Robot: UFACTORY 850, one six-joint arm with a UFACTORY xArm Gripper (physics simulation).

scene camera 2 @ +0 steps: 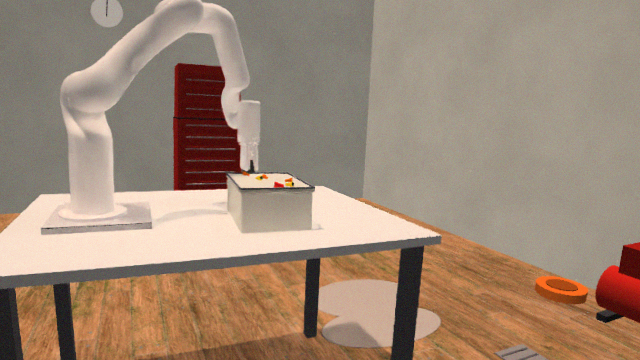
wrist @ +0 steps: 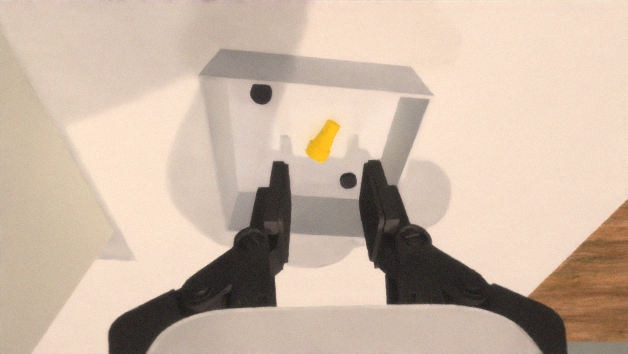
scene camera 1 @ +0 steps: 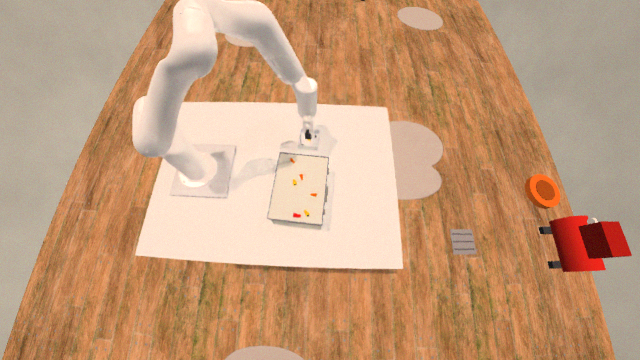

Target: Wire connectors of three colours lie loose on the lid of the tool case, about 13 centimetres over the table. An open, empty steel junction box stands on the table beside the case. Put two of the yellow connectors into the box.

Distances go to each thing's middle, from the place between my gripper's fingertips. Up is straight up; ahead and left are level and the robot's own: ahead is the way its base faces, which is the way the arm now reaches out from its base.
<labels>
Right now my hand is 1 cm to the left of the steel junction box (wrist: 260, 107) and 3 cm above it. The rest, counted from my hand: tool case (scene camera 2: 256, 206) 5 cm behind, 30 cm to the right, 2 cm above.
</labels>
